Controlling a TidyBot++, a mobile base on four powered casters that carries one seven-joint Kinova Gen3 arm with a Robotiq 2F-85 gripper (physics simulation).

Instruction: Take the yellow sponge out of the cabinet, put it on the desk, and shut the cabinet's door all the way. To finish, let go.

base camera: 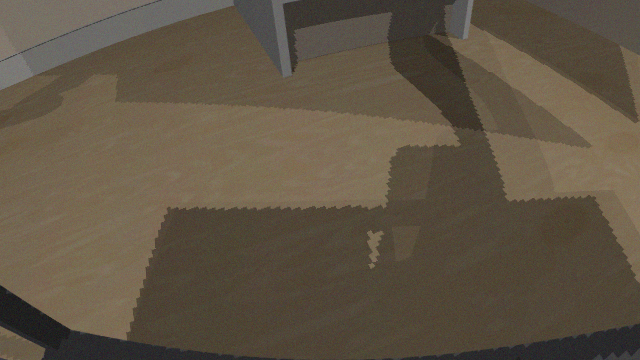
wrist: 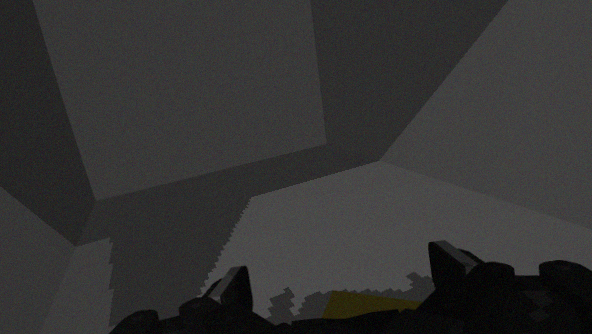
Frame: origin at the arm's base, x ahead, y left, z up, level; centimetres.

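Seen in the pictures: gripper, fingertip midpoint: (wrist: 338, 274).
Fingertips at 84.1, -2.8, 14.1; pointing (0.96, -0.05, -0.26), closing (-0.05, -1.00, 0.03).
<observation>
A point is followed by its place in that frame, as x, y, z.
The yellow sponge (wrist: 367, 305) @[84.1, -4.1, 12.1] shows at the bottom of the wrist view, on the pale floor of the cabinet (wrist: 340, 235) @[99.1, -4.4, 7.6]. Its lower part is hidden behind the dark body of my gripper. My gripper (wrist: 338, 274) @[84.1, -2.8, 14.1] is open, with its two fingertips wide apart and nothing held between them. It is inside the cabinet, and the sponge shows below the gap between the fingertips, nearer the right finger. The cabinet's door does not show clearly in either view. Grey legs or side panels of a piece of furniture (base camera: 283, 45) @[68.4, 11.0, -32.7] show at the top of the base camera view; I cannot tell whether it is the desk.
The cabinet's right wall (wrist: 520, 115) @[100.6, -22.4, 16.7] slopes across the right of the wrist view, and its left wall (wrist: 25, 260) @[92.3, 20.5, 12.5] shows at the lower left. In the base camera view, shadows lie across the wooden floor (base camera: 250, 155) @[46.6, 14.3, -39.7], and a grey baseboard (base camera: 125, 30) @[104.9, 67.2, -36.8] runs along the upper left.
</observation>
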